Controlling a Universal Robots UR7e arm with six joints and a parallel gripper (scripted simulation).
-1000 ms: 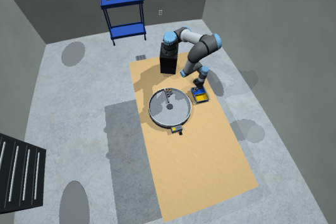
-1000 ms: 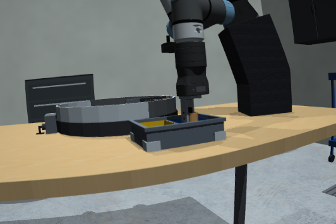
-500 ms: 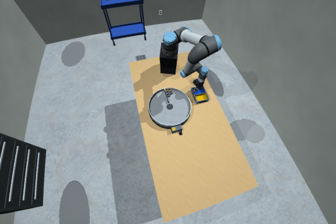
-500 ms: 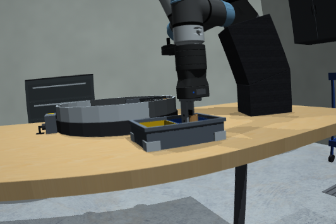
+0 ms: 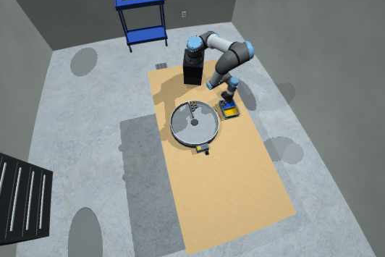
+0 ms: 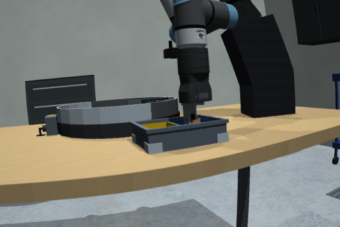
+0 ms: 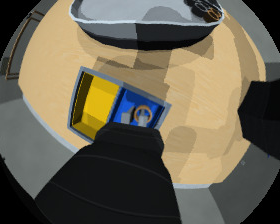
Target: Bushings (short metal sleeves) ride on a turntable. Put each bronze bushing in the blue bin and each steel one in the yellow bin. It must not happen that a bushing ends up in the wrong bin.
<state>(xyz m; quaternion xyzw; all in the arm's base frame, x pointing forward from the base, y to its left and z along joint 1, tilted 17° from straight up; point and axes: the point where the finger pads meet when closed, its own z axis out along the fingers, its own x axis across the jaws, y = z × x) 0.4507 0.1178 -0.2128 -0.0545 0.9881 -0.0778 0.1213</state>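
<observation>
My gripper is now 5 cm short of the grey two-part tray, 2 cm to the right of it and 2 cm above it. The rest, counted from my hand: round grey turntable: 35 cm to the right, 6 cm ahead, 1 cm above.
</observation>
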